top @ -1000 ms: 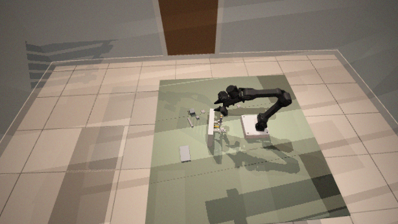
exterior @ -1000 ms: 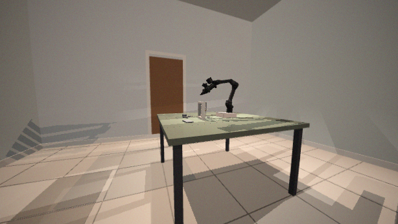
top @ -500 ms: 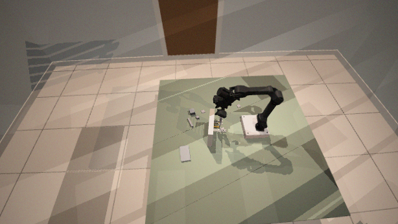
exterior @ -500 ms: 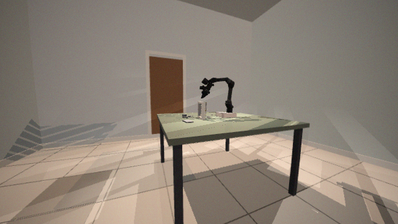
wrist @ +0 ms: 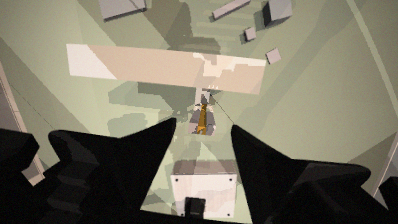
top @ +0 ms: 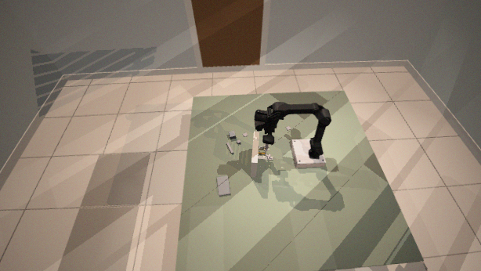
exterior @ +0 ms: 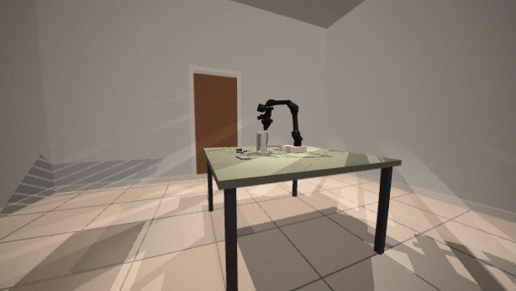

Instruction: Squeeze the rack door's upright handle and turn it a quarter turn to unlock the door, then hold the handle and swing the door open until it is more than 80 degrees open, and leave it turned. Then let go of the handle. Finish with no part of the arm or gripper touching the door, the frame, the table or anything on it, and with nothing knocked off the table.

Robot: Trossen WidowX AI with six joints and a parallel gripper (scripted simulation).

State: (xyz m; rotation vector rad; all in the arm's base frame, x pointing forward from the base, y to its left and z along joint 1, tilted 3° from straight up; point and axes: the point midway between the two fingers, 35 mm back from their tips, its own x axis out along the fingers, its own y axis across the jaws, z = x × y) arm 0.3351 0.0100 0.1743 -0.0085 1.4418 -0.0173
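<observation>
Right now the door handle is 10 cm below my gripper tip and 2 cm behind it. The rest, counted from my gripper tip: flat grey slab (24 cm to the left, 24 cm ahead, 20 cm below); grey block (23 cm ahead, 19 cm below, 14 cm to the right); short bar (23 cm ahead, 20 cm below, 4 cm to the right).
</observation>
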